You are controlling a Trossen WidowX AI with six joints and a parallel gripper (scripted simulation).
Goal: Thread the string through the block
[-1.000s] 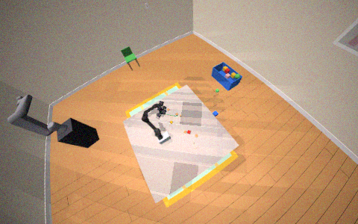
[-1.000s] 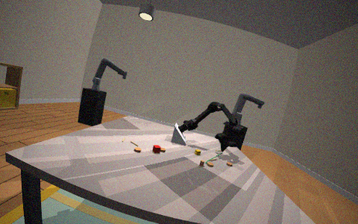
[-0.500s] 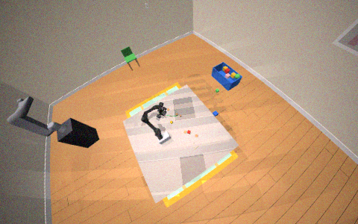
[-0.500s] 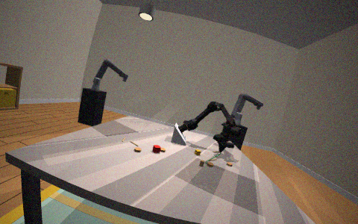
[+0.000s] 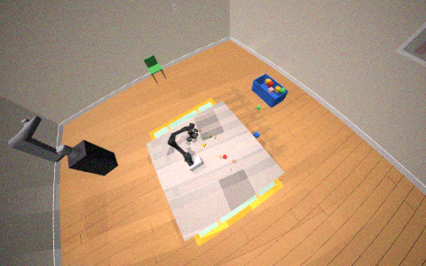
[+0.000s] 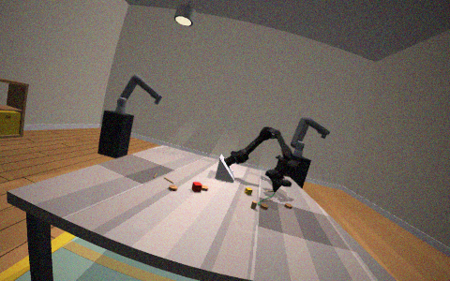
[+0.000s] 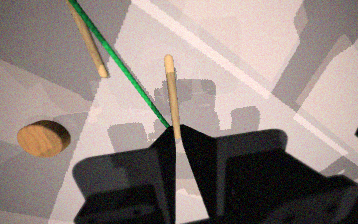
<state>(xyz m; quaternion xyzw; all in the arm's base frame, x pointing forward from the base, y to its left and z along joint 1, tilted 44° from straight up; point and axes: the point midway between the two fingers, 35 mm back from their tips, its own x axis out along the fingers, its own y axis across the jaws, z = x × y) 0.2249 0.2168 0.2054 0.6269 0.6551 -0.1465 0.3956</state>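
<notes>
The yellow wooden block is 40 mm ahead of my gripper tip, 170 mm to the right of it and 10 mm below it. The rest, counted from my gripper tip: short wooden cylinder (220 mm ahead, 180 mm to the right, 10 mm below); then thin wooden stick (10 mm to the right); then round wooden button (190 mm ahead, 110 mm to the right, 20 mm below).
</notes>
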